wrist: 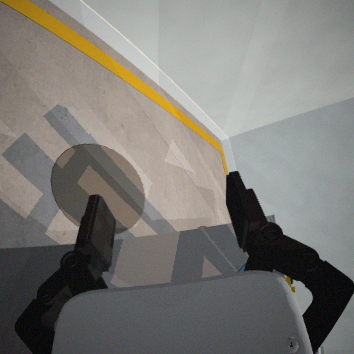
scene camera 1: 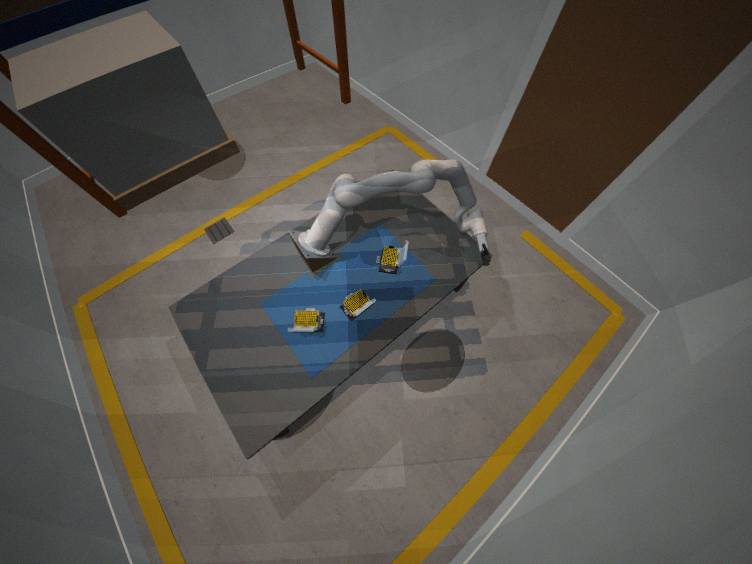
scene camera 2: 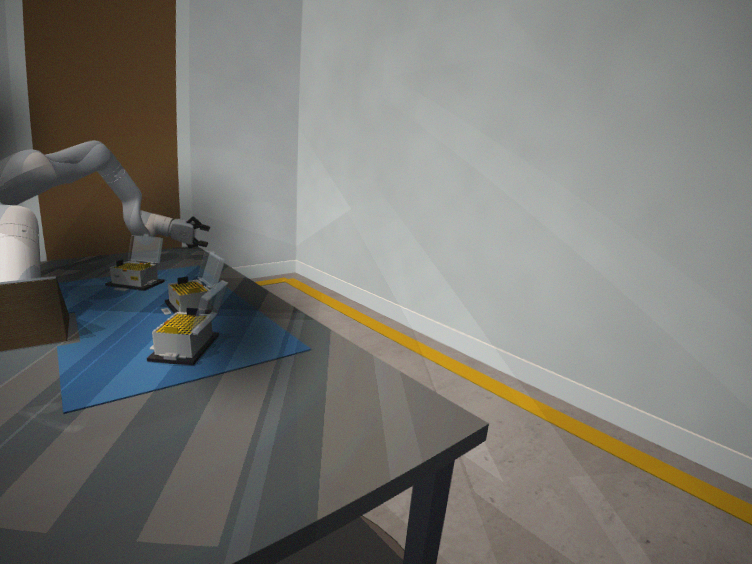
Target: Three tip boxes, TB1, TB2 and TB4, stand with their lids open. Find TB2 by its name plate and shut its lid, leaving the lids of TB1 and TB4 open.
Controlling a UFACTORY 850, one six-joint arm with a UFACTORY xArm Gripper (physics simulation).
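Three white tip boxes with yellow tops and clear lids stand on the blue mat [scene camera 1: 315, 359] [scene camera 2: 103, 385]; their name plates are too small to read. One box [scene camera 1: 389, 257] [scene camera 2: 133, 276] is nearest the gripper, its lid [scene camera 1: 403, 251] [scene camera 2: 145, 248] upright. The middle box [scene camera 1: 355, 301] [scene camera 2: 187, 295] has its lid [scene camera 2: 212, 267] open. The third box [scene camera 1: 306, 318] [scene camera 2: 174, 341], closest in scene camera 2, also has its lid [scene camera 1: 299, 329] [scene camera 2: 212, 297] open. My gripper [scene camera 1: 486, 261] [scene camera 2: 206, 235] [wrist: 165, 197] is open and empty, beyond the boxes near the table's far corner, touching no box.
The mat lies on the grey table [scene camera 1: 221, 388] [scene camera 2: 364, 437]. The arm's base [scene camera 1: 314, 245] stands beside the mat. A wooden block [scene camera 2: 30, 312] shows at the left of scene camera 2. A round dark disc [scene camera 1: 433, 361] [wrist: 97, 175] shows at the floor beyond the table edge.
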